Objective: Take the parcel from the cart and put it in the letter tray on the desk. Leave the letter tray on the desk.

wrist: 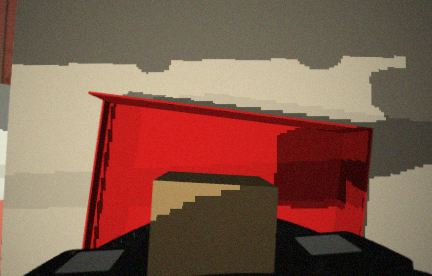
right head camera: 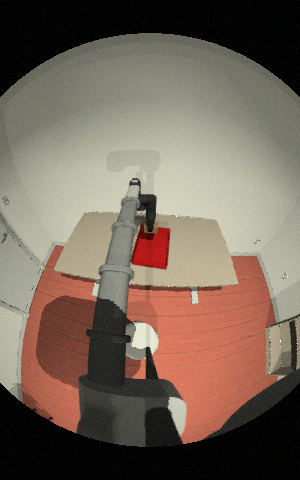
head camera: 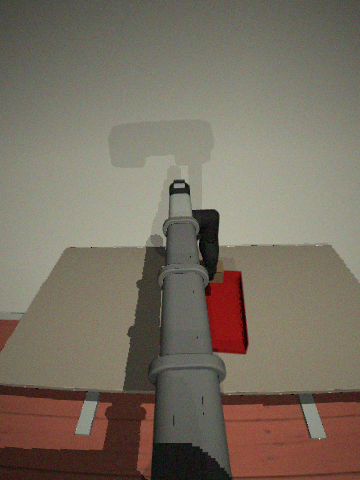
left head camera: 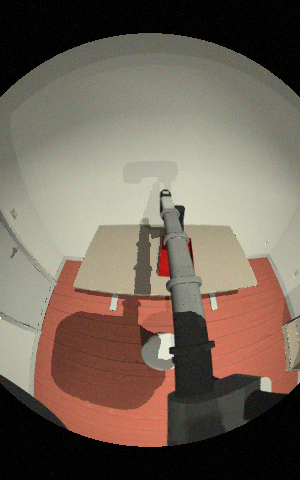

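Pixels of known places: gripper, fingertip midpoint: (wrist: 210,237) (right head camera: 149,228); robot's base at its link origin: (right head camera: 138,339) (left head camera: 161,350).
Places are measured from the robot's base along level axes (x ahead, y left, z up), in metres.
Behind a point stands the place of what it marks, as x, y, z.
Note:
The tan box-shaped parcel (head camera: 219,273) @(0.687, -0.123, 0.953) (right head camera: 155,228) @(0.687, -0.124, 0.951) (wrist: 212,230) @(0.721, -0.071, 0.959) is between the two fingers of my gripper (head camera: 212,275) @(0.720, -0.087, 0.920) (right head camera: 150,231) @(0.720, -0.087, 0.920) (wrist: 210,237) @(0.720, -0.087, 0.920), which is shut on it. In the head view the parcel shows at the back edge of the red letter tray (head camera: 229,325) @(0.659, -0.175, 0.694) (left head camera: 164,266) @(0.649, -0.015, 0.694) (right head camera: 152,252) @(0.681, -0.116, 0.694) (wrist: 200,142) @(0.708, -0.023, 0.694). In the wrist view it stands in front of the tray and hides part of its near side. The tray lies on the beige desk (head camera: 90,320) @(0.706, 0.390, 0.692) (left head camera: 220,265) @(0.620, -0.488, 0.692) (right head camera: 205,260) @(0.609, -0.548, 0.692) (wrist: 45,155) @(0.479, -0.038, 0.692). My arm covers part of the tray in the head and left head views.
A pale wall (head camera: 280,150) @(1.189, -0.462, 1.209) rises behind the desk. A white round object (left head camera: 152,352) @(-0.006, 0.095, 0.187) (right head camera: 152,345) @(-0.048, -0.145, 0.186) is low in front of the desk. A beige piece of furniture (left head camera: 292,347) @(-0.629, -1.843, 0.072) (right head camera: 272,345) @(-0.510, -1.820, 0.072) stands at the right edge; I cannot tell whether it is the cart.

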